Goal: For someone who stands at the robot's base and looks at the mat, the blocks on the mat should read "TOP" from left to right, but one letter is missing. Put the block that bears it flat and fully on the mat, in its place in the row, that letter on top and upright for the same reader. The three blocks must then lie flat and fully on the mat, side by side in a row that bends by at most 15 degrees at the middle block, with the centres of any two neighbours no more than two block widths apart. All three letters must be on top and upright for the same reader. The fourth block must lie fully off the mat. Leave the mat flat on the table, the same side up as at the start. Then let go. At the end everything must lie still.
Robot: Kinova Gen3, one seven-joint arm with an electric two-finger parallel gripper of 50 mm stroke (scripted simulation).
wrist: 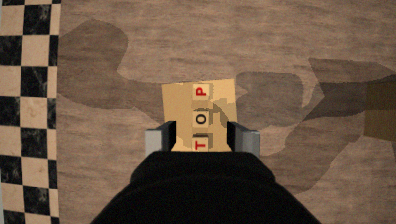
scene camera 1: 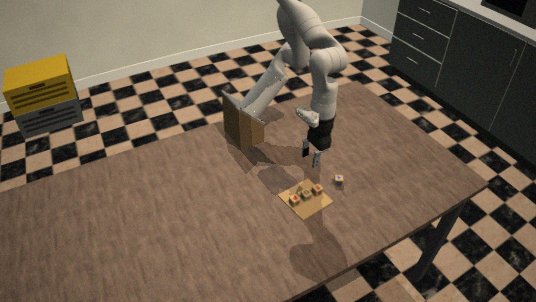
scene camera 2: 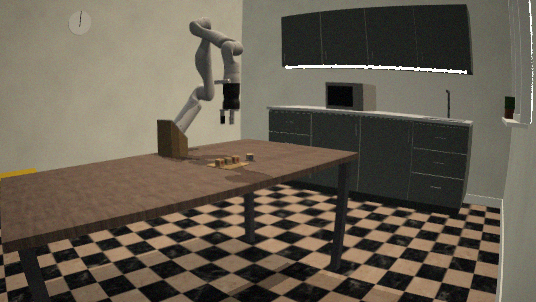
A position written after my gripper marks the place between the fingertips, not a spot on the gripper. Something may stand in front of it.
I see my gripper point(scene camera 1: 310, 160) and a tan mat point(scene camera 1: 306, 209).
The tan mat also shows in the wrist view point(wrist: 178, 104). My gripper also shows in the wrist view point(wrist: 201, 132).
